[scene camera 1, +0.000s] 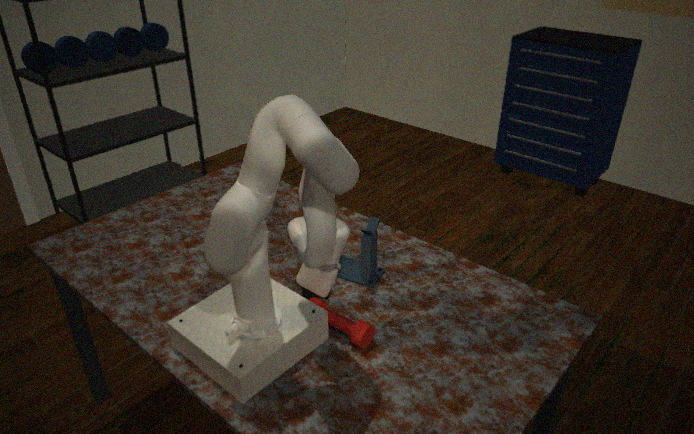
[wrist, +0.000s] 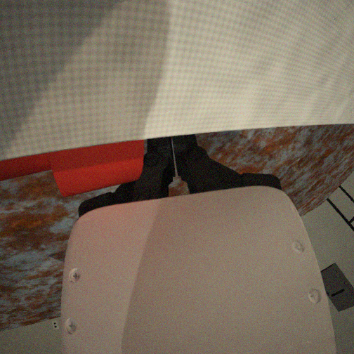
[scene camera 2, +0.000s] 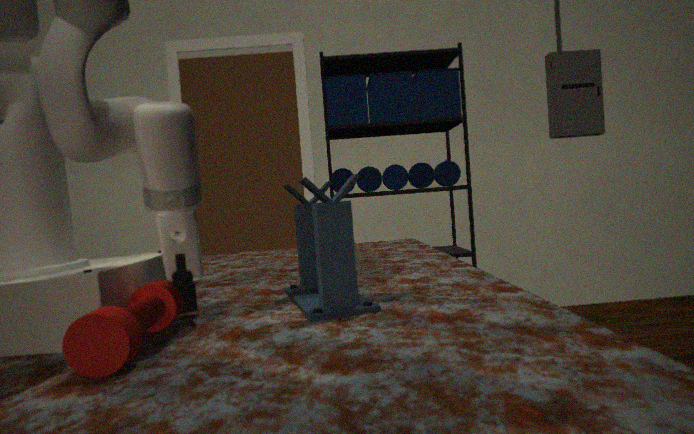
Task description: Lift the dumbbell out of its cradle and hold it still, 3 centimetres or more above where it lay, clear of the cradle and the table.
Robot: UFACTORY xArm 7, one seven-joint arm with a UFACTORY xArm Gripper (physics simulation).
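Seen in the pictures: gripper, fingertip midpoint: [scene camera 2: 186, 310]; arm's base at its link origin: [scene camera 1: 257, 321] [scene camera 2: 41, 272].
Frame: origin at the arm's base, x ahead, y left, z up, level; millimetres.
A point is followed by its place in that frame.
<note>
The red dumbbell [scene camera 1: 362, 334] {x 129, y -235, z -31 mm} [scene camera 2: 97, 341] {x 151, y -239, z -50 mm} [wrist: 100, 167] lies on its side on the table, beside the robot's base and apart from the cradle. The blue-grey cradle [scene camera 1: 369, 258] {x 397, y -101, z -1 mm} [scene camera 2: 335, 255] {x 417, y -102, z -4 mm} stands upright and empty, with V-shaped tops on its posts. My gripper [scene camera 2: 187, 309] {x 198, y -7, z -77 mm} [wrist: 169, 123] is shut with nothing between its fingers. It is low by the dumbbell's far head in scene camera 2, close beside its end; whether they touch I cannot tell. In the wrist view the base hides the fingertips, and in scene camera 1 the fingers are mostly hidden.
The robot's white base [scene camera 1: 286, 340] {x -17, y -106, z 1 mm} [scene camera 2: 40, 319] {x 49, y -124, z -44 mm} [wrist: 225, 65] is very close to the gripper and dumbbell. The mottled table [scene camera 1: 460, 332] {x 328, y -426, z -86 mm} [scene camera 2: 409, 358] {x 450, y -305, z -86 mm} carries the base and cradle. A rack [scene camera 1: 192, 102] [scene camera 2: 465, 153] and a blue drawer cabinet [scene camera 1: 552, 107] stand beyond the table.
</note>
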